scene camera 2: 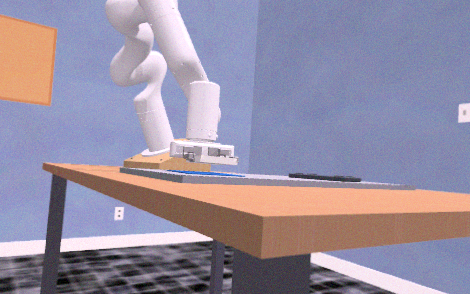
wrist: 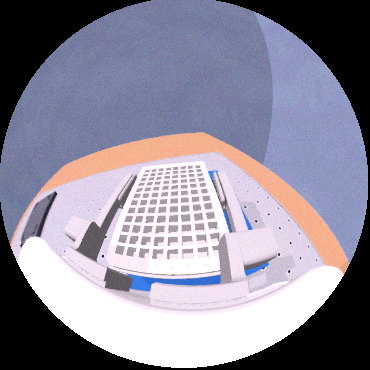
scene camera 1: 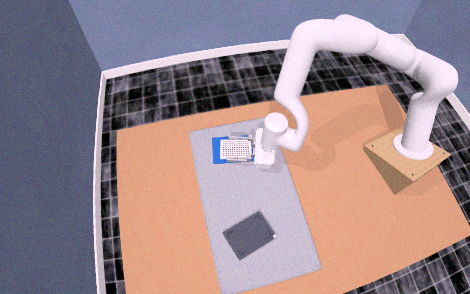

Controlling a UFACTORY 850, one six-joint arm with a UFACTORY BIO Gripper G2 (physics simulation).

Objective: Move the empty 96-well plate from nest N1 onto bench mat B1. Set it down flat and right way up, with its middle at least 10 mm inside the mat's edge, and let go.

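The white 96-well plate [scene camera 1: 236,149] [wrist: 172,212] is right way up and looks level between the fingers. My gripper [scene camera 1: 241,149] [wrist: 174,182] is shut on it, one finger along each long side. In scene camera 2 the gripper [scene camera 2: 225,159] stands a little above the board, with a gap under it. The blue mat B1 [scene camera 1: 216,151] [scene camera 2: 220,174] [wrist: 140,283] lies below the plate and is partly hidden by it and the gripper; blue shows beyond the plate's far end in scene camera 1. The dark nest N1 [scene camera 1: 249,235] [scene camera 2: 325,177] [wrist: 37,220] holds no plate.
The grey perforated board [scene camera 1: 265,192] [wrist: 70,202] carries the mat and the nest, which sits turned at an angle. The orange table [scene camera 1: 155,200] [scene camera 2: 350,200] surrounds the board. The arm's wooden base block [scene camera 1: 435,159] stands at the right in scene camera 1.
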